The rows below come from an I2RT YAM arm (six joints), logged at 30 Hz.
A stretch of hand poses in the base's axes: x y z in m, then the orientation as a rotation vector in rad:
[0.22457, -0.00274, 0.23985, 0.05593, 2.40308, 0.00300]
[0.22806, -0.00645, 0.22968, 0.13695, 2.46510, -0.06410]
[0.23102, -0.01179, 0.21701, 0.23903, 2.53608, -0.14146]
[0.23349, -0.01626, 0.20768, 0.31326, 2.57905, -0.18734]
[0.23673, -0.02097, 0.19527, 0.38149, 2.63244, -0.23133]
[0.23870, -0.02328, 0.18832, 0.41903, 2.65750, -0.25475]
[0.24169, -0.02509, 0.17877, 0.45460, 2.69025, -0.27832]
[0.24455, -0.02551, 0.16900, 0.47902, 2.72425, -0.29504]
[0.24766, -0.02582, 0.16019, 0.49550, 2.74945, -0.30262]
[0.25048, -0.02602, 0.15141, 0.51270, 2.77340, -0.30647]
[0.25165, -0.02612, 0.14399, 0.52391, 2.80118, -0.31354]
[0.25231, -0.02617, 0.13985, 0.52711, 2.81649, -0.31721]
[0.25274, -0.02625, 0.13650, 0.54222, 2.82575, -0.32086]
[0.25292, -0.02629, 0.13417, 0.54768, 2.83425, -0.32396]
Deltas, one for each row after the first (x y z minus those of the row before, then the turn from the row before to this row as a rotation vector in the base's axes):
[0.00349, -0.00371, -0.01017, -0.02445, 0.06609, -0.07520]
[0.00296, -0.00534, -0.01267, -0.02475, 0.07998, -0.09014]
[0.00247, -0.00447, -0.00933, -0.01070, 0.05112, -0.06164]
[0.00324, -0.00471, -0.01241, -0.00839, 0.06270, -0.05523]
[0.00197, -0.00231, -0.00695, -0.00451, 0.03084, -0.02977]
[0.00299, -0.00181, -0.00955, -0.00322, 0.03867, -0.02773]
[0.00286, -0.00042, -0.00977, 0.00003, 0.03802, -0.01847]
[0.00311, -0.00031, -0.00881, 0.00306, 0.02714, -0.01173]
[0.00282, -0.00020, -0.00878, 0.00536, 0.02525, -0.01167]
[0.00117, -0.00010, -0.00742, 0.00335, 0.02917, -0.00769]
[0.00066, -0.00005, -0.00414, 0.00164, 0.01577, -0.00215]
[0.00043, -0.00008, -0.00335, 0.00164, 0.01104, -0.01044]
[0.00018, -0.00004, -0.00233, 0.00070, 0.00934, -0.00378]

